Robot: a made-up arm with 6 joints.
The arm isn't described. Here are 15 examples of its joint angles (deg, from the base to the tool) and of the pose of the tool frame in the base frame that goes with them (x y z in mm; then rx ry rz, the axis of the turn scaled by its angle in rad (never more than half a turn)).
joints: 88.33 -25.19 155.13 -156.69 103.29 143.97
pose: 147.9 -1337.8 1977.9 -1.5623 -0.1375 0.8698
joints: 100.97 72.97 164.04 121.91 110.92 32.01
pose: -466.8 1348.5 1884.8 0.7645 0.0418 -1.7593
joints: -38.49 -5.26 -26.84 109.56 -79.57 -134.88
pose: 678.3 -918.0 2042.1 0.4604 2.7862 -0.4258
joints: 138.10 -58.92 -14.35 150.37 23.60 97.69
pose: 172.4 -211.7 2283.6 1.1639 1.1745 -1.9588
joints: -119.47 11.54 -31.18 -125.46 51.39 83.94
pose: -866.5 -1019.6 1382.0 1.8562 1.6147 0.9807
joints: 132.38 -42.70 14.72 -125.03 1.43 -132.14
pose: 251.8 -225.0 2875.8 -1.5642 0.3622 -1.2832
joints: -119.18 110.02 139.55 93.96 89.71 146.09
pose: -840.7 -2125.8 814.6 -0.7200 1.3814 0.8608
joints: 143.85 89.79 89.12 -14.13 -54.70 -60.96
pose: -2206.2 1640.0 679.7 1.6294 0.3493 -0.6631
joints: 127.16 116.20 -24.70 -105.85 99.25 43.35
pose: -284.8 912.6 -603.8 1.4614 -1.1279 1.8941
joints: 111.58 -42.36 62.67 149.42 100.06 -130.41
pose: 254.6 -1014.3 2590.3 -2.1896 -1.0230 -1.1584
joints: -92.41 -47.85 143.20 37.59 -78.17 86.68
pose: -91.4 1945.6 1385.4 -2.0073 -1.4535 1.1500
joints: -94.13 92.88 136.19 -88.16 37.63 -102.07
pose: -385.3 -2336.2 1579.2 -0.8232 -0.3844 -0.6258
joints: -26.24 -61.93 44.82 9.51 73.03 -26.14
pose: -1725.3 817.3 2114.2 -0.4498 -0.2221 -2.1496
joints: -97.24 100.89 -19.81 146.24 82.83 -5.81
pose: 53.4 -1135.9 -400.8 -2.5267 0.8937 0.3548
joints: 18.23 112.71 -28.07 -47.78 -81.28 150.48
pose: 683.4 411.9 -571.9 1.9609 1.4136 -1.6927
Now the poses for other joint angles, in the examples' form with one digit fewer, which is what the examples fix.
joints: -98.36 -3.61 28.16 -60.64 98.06 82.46
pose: -363 -550 2881 2.323 1.525 -1.253
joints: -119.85 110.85 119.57 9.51 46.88 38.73
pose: -1260 -2232 843 -0.813 -1.827 0.829
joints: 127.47 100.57 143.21 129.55 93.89 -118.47
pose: -1541 1638 1092 1.740 2.342 0.951
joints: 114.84 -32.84 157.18 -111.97 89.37 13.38
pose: 927 -1233 1607 1.276 -1.327 1.739
